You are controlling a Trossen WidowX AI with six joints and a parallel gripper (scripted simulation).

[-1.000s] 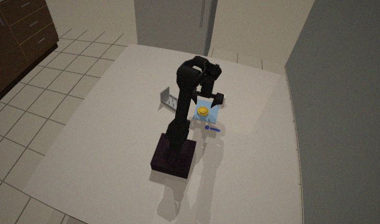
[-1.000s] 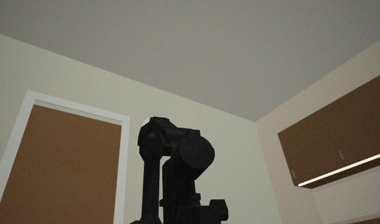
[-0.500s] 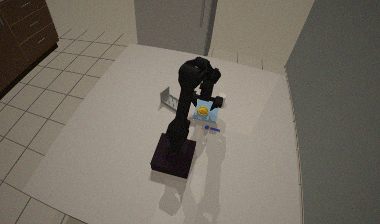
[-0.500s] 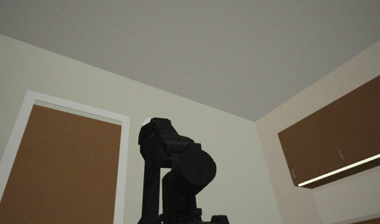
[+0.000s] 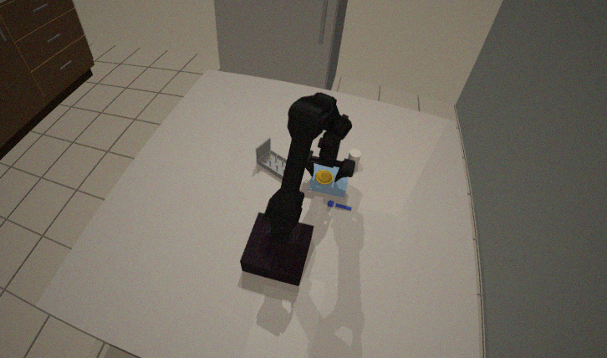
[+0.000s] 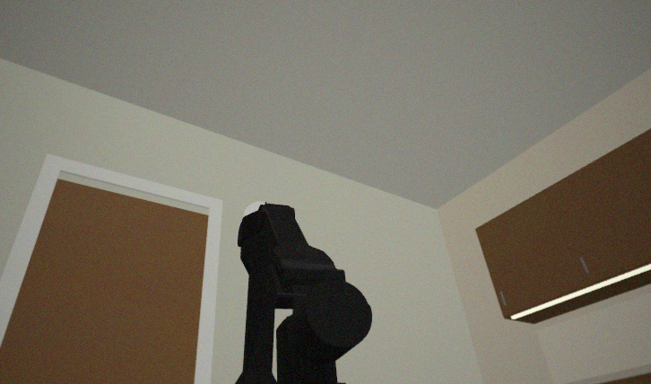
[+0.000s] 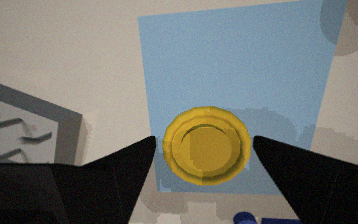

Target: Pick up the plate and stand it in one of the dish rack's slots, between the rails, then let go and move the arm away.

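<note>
My gripper tip is 2 cm short of the light blue mat, 2 cm to the left of it and 1 cm above it. The rest, counted from my gripper tip: blue spoon: 8 cm behind, 8 cm to the right, 1 cm below; then white cup: 14 cm ahead, 7 cm to the right, 2 cm above; then yellow plate: 1 cm above.
</note>
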